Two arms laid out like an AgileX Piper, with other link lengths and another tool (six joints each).
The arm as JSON. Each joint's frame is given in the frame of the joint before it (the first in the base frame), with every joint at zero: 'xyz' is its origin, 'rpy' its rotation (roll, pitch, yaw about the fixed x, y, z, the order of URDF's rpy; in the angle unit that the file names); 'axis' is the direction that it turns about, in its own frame. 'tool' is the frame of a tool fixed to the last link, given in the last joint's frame.
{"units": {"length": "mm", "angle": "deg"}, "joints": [
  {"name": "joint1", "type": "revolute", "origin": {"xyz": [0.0, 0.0, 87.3], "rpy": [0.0, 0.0, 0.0]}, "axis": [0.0, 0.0, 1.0]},
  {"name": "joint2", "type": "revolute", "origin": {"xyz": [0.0, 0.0, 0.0], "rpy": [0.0, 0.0, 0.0]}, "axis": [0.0, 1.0, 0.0]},
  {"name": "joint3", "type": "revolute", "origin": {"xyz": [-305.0, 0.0, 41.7], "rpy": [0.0, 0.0, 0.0]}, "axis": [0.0, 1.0, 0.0]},
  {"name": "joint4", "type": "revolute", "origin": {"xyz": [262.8, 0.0, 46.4], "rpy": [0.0, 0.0, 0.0]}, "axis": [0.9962, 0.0, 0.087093]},
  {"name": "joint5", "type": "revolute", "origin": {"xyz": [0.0, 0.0, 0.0], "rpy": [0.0, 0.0, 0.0]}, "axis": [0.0, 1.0, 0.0]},
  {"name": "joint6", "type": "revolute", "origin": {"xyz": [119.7, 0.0, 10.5], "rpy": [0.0, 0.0, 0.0]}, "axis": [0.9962, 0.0, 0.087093]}
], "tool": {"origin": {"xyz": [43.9, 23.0, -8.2], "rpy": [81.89, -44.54, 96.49]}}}
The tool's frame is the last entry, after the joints.
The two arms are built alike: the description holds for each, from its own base.
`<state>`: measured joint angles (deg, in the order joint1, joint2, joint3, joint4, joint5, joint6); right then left.
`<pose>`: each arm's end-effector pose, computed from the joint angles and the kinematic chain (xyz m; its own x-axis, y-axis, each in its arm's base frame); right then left.
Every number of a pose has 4 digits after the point.
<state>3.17 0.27 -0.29 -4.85 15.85 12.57 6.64 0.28 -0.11 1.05 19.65 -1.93</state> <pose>0.1158 0.0271 0.1378 0.1102 0.6117 0.7834 0.1389 -0.7899 0.5973 0.1091 0.0367 0.1225 0.0705 0.7326 0.6770 0.2673 -0.6677 0.6948</pose>
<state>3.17 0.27 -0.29 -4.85 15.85 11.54 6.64 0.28 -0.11 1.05 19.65 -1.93</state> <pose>0.1158 0.0269 0.1374 0.1077 0.6258 0.7725 0.1412 -0.7788 0.6112 0.1091 0.0367 0.1225 0.0705 0.7326 0.6770 0.2673 -0.6677 0.6948</pose>
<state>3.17 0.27 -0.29 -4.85 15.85 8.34 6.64 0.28 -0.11 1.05 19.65 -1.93</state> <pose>0.1155 0.0264 0.1360 0.0996 0.6683 0.7372 0.1480 -0.7426 0.6532 0.1091 0.0367 0.1225 0.0705 0.7326 0.6770 0.2673 -0.6677 0.6948</pose>
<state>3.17 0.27 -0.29 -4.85 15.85 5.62 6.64 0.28 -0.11 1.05 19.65 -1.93</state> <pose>0.1153 0.0258 0.1349 0.0924 0.7028 0.7054 0.1535 -0.7100 0.6873 0.1091 0.0367 0.1225 0.0705 0.7326 0.6770 0.2673 -0.6677 0.6948</pose>
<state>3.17 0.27 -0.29 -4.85 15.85 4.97 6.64 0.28 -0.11 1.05 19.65 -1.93</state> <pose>0.1153 0.0257 0.1347 0.0907 0.7108 0.6975 0.1547 -0.7020 0.6952 0.1091 0.0367 0.1225 0.0705 0.7326 0.6770 0.2673 -0.6677 0.6948</pose>
